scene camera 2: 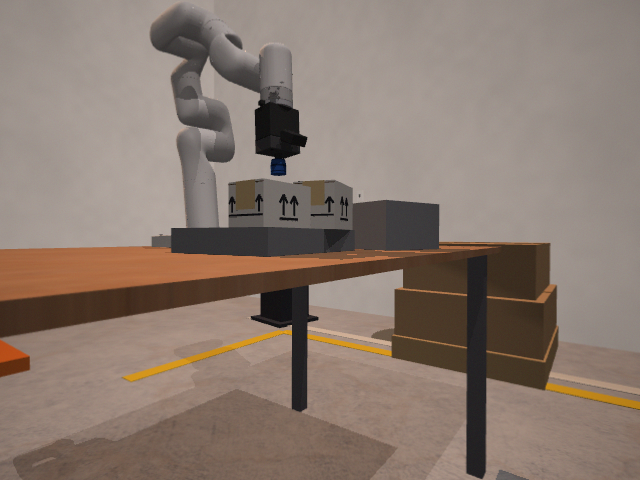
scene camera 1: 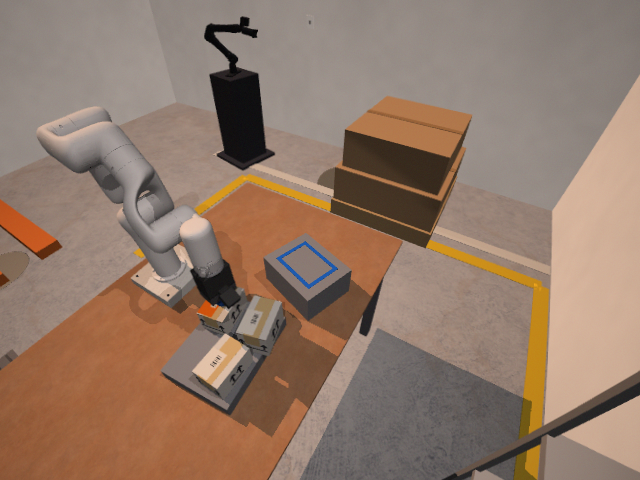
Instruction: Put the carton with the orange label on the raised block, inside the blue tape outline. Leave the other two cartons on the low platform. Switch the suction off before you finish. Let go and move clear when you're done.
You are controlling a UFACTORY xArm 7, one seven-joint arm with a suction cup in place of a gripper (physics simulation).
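Places are measured from the arm's base along level axes (x ahead, y left, z up), in metres.
Pixels of known places: hand, tool point: [scene camera 2: 278,174]; arm's base, link origin: [scene camera 1: 169,268].
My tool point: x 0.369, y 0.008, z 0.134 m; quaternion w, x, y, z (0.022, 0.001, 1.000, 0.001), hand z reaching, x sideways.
For each thing: its top centre in the pictures, then the offset to it from my tool point. "spot": a spot on its surface instead. Level surfaces: height alone.
- orange-label carton, surface spot: [scene camera 1: 209,308] spot: dx -0.041, dy -0.030, dz -0.045 m
- low platform, top centre: [scene camera 2: 271,229] [scene camera 1: 226,342] dx +0.042, dy -0.049, dz -0.128 m
- cream carton, top centre: [scene camera 2: 271,184] [scene camera 1: 221,359] dx +0.118, dy -0.105, dz -0.046 m
- grey-white carton, top centre: [scene camera 2: 324,184] [scene camera 1: 259,316] dx +0.103, dy +0.049, dz -0.030 m
- raised block, top centre: [scene camera 2: 379,205] [scene camera 1: 306,263] dx +0.048, dy +0.313, dz -0.056 m
- blue tape outline, surface spot: [scene camera 1: 293,272] spot: dx +0.043, dy +0.252, dz -0.056 m
- brown table, surface height: dz -0.176 m
The orange-label carton [scene camera 1: 209,308] stands at the back of the low platform [scene camera 1: 185,361] [scene camera 2: 222,240]; in scene camera 2 it is hidden behind the other cartons. A cream carton [scene camera 1: 221,361] [scene camera 2: 284,206] stands at the platform's front, and a grey-white carton [scene camera 1: 258,321] [scene camera 2: 333,204] stands to its right. My suction cup [scene camera 1: 221,303] [scene camera 2: 278,166] is low over the orange-label carton, with a small gap showing beneath it in scene camera 2; it holds nothing. The raised block [scene camera 1: 287,285] [scene camera 2: 410,225] bears the blue tape outline [scene camera 1: 293,272], with nothing inside it.
The grey-white carton stands close beside the orange-label one. The block stands on the brown table [scene camera 1: 93,372] [scene camera 2: 129,266], near its right edge. Stacked cardboard boxes [scene camera 1: 392,160] [scene camera 2: 470,320] and a black pedestal [scene camera 1: 240,113] stand on the floor beyond the table.
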